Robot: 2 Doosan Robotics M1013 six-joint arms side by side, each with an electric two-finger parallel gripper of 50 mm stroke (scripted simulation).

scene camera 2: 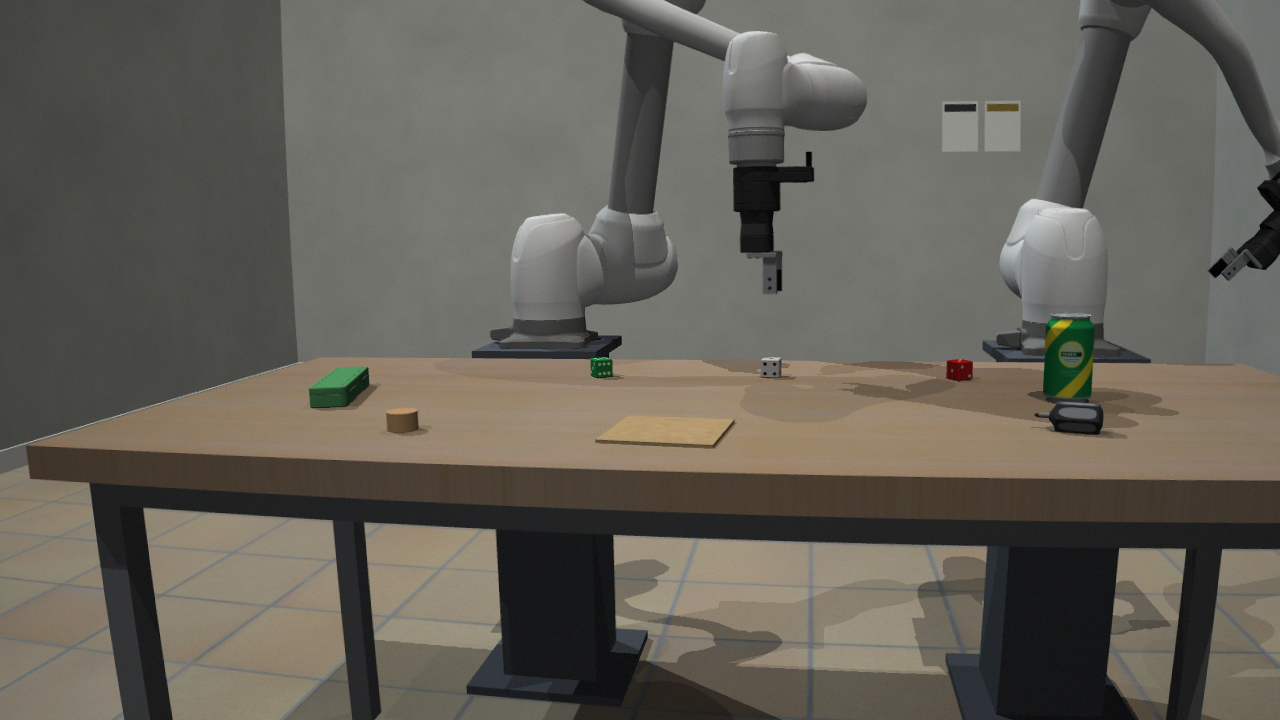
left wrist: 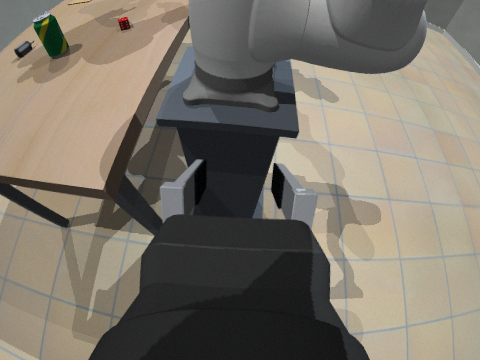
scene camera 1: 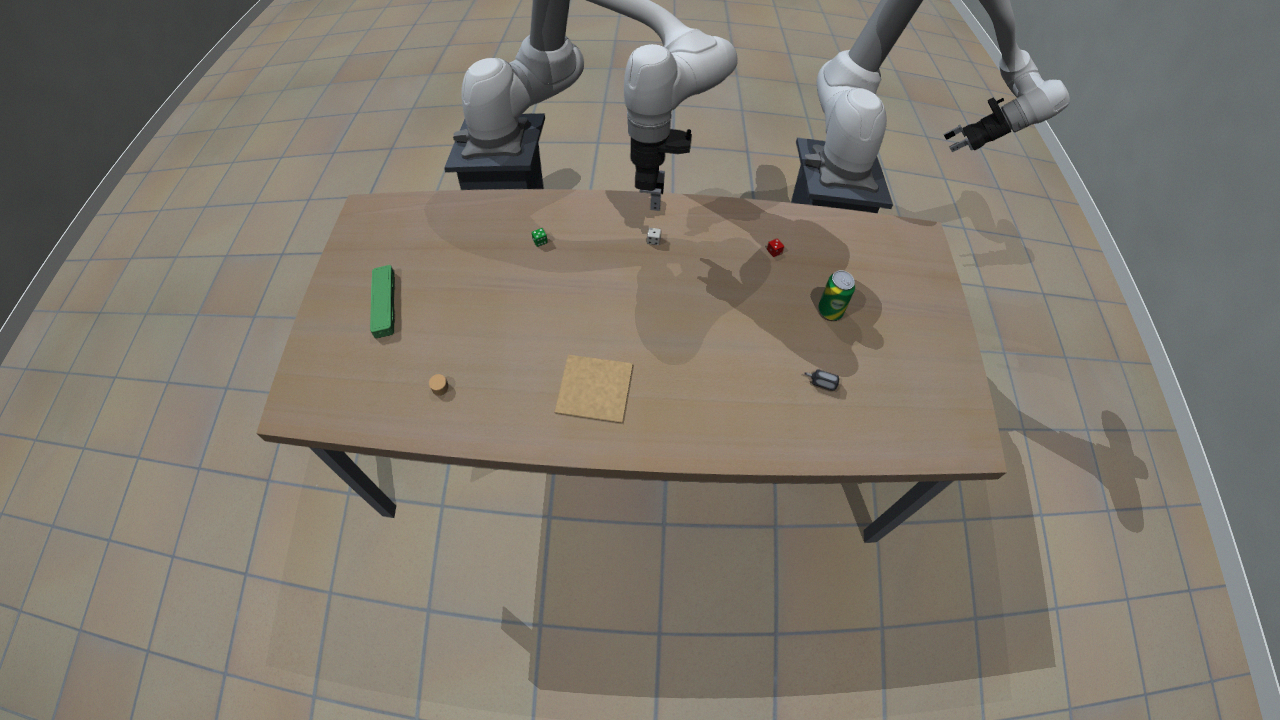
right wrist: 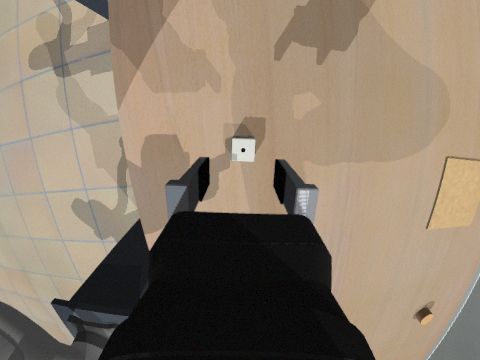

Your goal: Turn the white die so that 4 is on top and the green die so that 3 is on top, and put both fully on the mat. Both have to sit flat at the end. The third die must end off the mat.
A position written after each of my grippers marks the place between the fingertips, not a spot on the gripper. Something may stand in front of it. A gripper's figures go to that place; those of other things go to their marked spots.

My left gripper (scene camera 2: 1218, 275) is 2.08 m from the lens. My right gripper (scene camera 2: 772, 292): 1.53 m from the lens. A tan mat (scene camera 2: 637, 430) is 1.14 m from the lens. A dark grey object (scene camera 2: 1087, 418) is 1.19 m from the lens. A green box (scene camera 2: 336, 389): 1.40 m from the lens. The marked spots on the tan mat and the green box are 0.48 m apart.
